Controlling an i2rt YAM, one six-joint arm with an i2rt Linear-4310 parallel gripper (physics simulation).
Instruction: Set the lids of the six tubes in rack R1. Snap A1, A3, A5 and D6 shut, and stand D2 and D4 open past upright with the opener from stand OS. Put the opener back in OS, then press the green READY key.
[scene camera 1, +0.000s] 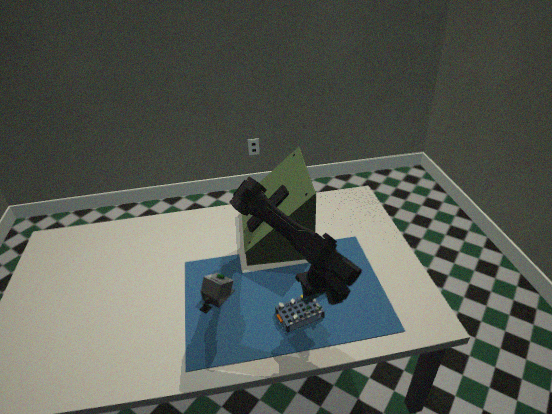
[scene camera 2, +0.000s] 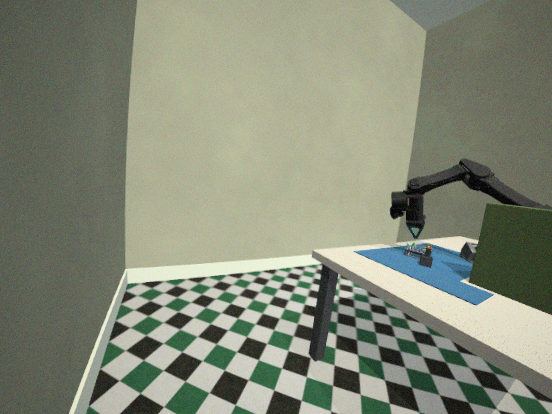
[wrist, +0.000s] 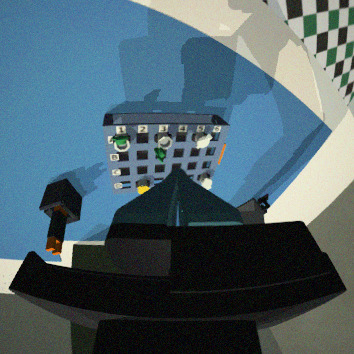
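Rack R1 stands on the blue mat. In the wrist view, A1 shows a white rim and green lid, and A3 an open white rim with a green lid toward row B. A5 and D6 show white lids, D2 a yellow one; their exact angles are unclear. D4 is hidden behind the fingers. My gripper is shut and empty above the rack. The orange-tipped opener stands in black stand OS. The green READY key is on a grey box.
A tall green slanted panel stands behind the blue mat, near the arm. The grey key box is partly hidden in the wrist view. The white table ends in front of the mat.
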